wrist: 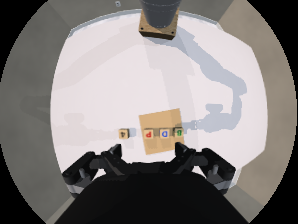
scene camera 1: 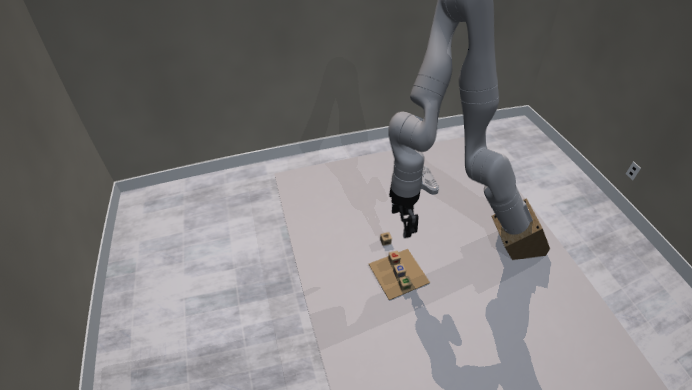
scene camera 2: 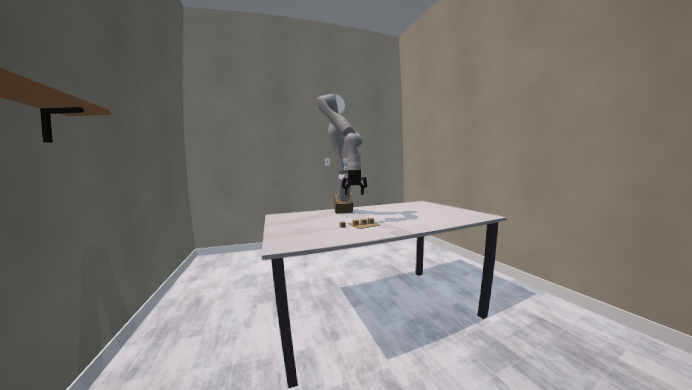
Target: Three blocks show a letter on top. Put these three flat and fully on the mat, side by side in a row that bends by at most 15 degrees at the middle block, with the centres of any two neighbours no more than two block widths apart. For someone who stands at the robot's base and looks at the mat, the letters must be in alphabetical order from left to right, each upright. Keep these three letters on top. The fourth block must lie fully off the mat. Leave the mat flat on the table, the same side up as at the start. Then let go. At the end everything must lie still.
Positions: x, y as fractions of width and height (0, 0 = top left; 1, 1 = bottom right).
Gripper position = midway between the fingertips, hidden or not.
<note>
In view: my gripper (scene camera 1: 0.58, 0.58).
My gripper is seen too in the wrist view (wrist: 0.50, 0.67).
</note>
